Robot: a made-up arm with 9 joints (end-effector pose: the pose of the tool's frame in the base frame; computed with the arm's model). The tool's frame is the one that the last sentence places.
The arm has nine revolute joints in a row. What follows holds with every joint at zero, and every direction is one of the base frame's.
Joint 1 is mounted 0.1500 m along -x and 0.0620 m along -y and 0.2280 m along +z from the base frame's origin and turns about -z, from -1.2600 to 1.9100 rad.
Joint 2 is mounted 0.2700 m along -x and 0.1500 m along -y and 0.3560 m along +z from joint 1 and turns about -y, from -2.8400 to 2.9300 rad.
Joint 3 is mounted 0.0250 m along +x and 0.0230 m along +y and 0.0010 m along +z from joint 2 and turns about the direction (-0.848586, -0.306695, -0.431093), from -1.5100 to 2.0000 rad.
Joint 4 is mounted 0.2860 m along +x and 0.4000 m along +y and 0.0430 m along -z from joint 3 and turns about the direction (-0.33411, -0.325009, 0.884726), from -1.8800 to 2.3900 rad.
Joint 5 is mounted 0.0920 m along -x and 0.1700 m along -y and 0.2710 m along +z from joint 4 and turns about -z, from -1.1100 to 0.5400 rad.
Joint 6 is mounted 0.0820 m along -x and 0.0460 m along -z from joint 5 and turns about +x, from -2.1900 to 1.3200 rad.
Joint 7 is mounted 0.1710 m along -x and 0.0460 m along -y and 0.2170 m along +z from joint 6 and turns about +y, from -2.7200 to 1.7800 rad.
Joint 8 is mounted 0.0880 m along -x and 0.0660 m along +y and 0.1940 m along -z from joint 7 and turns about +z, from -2.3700 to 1.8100 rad.
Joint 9 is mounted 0.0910 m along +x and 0.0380 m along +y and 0.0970 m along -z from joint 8 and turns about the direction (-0.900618, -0.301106, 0.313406), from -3.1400 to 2.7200 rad.
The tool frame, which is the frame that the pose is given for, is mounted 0.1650 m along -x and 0.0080 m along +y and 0.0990 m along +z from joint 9; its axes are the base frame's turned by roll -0.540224, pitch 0.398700 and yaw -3.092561 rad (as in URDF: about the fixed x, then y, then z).
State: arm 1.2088 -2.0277 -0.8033 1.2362 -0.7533 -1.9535 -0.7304 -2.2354 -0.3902
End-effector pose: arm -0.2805 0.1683 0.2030 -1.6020 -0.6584 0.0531
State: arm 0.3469 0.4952 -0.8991 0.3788 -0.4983 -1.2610 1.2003 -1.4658 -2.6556
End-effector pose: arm -0.8124 -0.2162 0.6177 -1.9309 -2.0557 0.0228
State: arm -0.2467 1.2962 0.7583 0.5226 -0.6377 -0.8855 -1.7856 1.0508 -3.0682
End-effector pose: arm -0.5565 0.1803 0.8045 0.4614 -0.3031 -2.5038
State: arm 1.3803 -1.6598 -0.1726 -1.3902 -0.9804 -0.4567 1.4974 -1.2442 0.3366
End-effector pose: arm 0.1573 -0.3890 0.7494 2.8316 -1.0712 0.1113
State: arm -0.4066 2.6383 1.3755 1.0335 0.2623 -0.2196 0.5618 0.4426 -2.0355
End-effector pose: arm -0.4084 -0.0758 0.5072 2.2838 2.0486 0.1214
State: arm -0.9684 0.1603 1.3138 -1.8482 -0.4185 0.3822 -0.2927 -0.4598 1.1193
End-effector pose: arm -0.3390 0.3881 0.4695 -1.4254 -0.1220 1.8764
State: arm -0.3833 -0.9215 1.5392 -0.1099 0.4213 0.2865 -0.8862 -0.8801 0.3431
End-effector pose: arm -0.3492 -0.0089 0.1700 2.1991 -0.8105 -1.6739
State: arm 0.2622 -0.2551 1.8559 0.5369 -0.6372 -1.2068 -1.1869 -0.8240 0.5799
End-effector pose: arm -0.1763 -0.1473 0.5129 0.0850 -1.1043 -0.6273
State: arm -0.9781 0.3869 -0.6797 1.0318 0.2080 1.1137 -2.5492 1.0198 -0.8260
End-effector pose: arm 0.0166 -0.1661 1.0407 1.4010 2.3225 0.5658
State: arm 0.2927 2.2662 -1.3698 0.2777 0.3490 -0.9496 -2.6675 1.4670 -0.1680
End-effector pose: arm -1.0640 0.0366 0.4220 1.2212 -2.0604 1.9047
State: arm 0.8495 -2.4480 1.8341 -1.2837 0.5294 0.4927 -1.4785 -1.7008 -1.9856
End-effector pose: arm -0.5152 0.4619 0.3812 2.2560 1.4181 -0.6185
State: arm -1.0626 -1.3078 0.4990 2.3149 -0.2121 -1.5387 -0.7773 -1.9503 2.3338
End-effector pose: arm -0.3344 0.0590 0.1684 1.8277 0.7192 -0.6734
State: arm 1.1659 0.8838 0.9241 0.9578 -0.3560 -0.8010 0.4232 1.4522 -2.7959
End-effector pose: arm -0.3587 0.3231 0.8416 -0.6257 0.0086 0.4408
